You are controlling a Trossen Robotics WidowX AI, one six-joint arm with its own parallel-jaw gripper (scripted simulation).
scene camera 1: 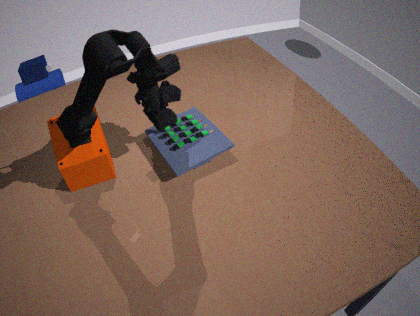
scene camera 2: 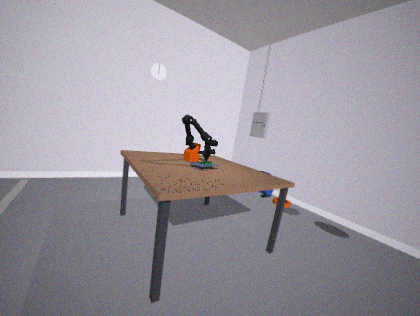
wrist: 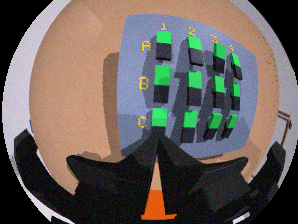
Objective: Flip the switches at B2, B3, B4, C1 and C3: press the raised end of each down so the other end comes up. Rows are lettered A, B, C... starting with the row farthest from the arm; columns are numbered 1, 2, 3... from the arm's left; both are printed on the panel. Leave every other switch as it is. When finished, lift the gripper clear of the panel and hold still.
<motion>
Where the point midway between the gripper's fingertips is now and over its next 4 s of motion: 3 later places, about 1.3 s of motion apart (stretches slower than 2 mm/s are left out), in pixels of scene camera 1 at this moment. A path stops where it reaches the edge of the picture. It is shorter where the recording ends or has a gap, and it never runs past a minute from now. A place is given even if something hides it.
My gripper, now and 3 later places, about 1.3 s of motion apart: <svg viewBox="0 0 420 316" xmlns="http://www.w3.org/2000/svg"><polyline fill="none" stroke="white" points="161,128 158,121 175,131 175,136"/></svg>
</motion>
